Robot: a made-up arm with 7 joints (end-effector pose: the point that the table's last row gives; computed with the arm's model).
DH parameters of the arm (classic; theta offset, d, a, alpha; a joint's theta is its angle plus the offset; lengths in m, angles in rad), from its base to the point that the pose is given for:
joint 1: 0 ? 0 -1.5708
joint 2: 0 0 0 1.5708
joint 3: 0 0.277 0.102 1.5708
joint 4: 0 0 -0.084 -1.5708
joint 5: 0 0.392 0 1.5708
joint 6: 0 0 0.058 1.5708
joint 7: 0 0 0 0
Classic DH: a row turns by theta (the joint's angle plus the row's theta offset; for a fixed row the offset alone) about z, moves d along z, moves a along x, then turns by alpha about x.
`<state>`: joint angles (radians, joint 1 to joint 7).
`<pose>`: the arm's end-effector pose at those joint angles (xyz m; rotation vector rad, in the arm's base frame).
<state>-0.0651 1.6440 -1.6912 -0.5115 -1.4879 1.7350 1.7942</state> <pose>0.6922 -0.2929 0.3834 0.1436 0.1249 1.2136</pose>
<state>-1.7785 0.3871 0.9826 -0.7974 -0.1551 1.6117 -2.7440</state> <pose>0.2069 -0.4862 0.9437 1.6066 1.9731 0.0391</pose>
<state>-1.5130 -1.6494 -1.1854 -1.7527 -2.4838 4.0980 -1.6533</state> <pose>-0.4263 0.2610 0.5817 0.7289 0.5931 -1.7746</pose>
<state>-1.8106 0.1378 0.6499 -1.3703 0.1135 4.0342 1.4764</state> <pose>0.1485 -0.4437 0.8284 0.0513 0.8529 -2.6441</pose>
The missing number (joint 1, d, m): 0.415
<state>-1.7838 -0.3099 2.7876 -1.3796 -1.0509 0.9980 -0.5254</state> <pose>0.3260 0.5306 0.6762 1.5362 1.0654 -0.3295</pose>
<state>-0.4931 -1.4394 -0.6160 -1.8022 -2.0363 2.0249 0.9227</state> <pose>-0.3031 -0.1774 0.9060 0.3446 -1.6066 0.8816</pose>
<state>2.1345 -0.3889 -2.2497 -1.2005 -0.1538 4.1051 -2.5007</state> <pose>0.4729 -0.1875 0.7981 0.3300 0.3993 0.4950</pose>
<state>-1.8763 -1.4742 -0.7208 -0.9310 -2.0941 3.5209 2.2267</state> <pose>-0.0424 0.5503 0.7712 -0.4979 0.0385 1.0980</pose>
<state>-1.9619 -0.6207 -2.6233 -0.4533 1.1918 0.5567 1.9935</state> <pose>0.0653 0.5588 0.8709 2.2071 0.7486 -1.2764</pose>
